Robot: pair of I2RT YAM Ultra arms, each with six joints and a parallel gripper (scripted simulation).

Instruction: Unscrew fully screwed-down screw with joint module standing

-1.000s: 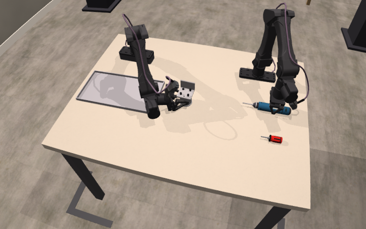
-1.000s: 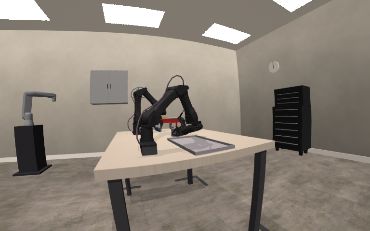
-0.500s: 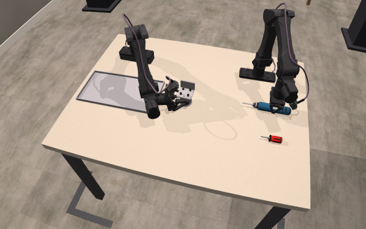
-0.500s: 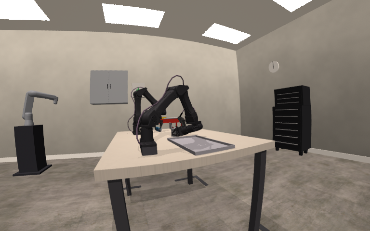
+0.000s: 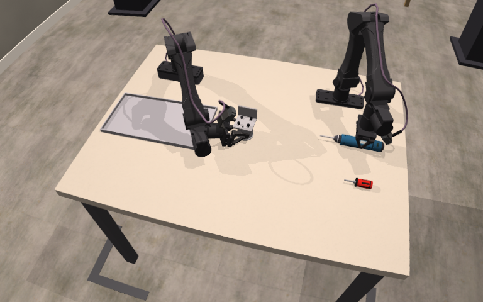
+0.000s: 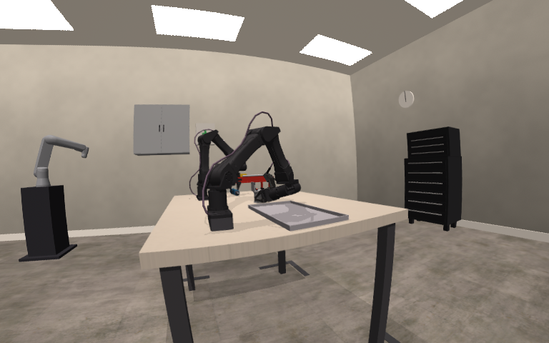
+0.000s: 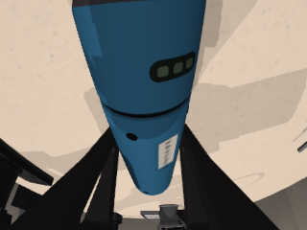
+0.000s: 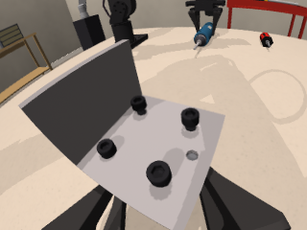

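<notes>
Now: right hand 50 mm below the grey L-shaped bracket. From my right hand the other things lie so: shallow grey tray: 350 mm to the right, 20 mm below; small red-handled screwdriver: 140 mm ahead, 430 mm to the left, 10 mm below.
</notes>
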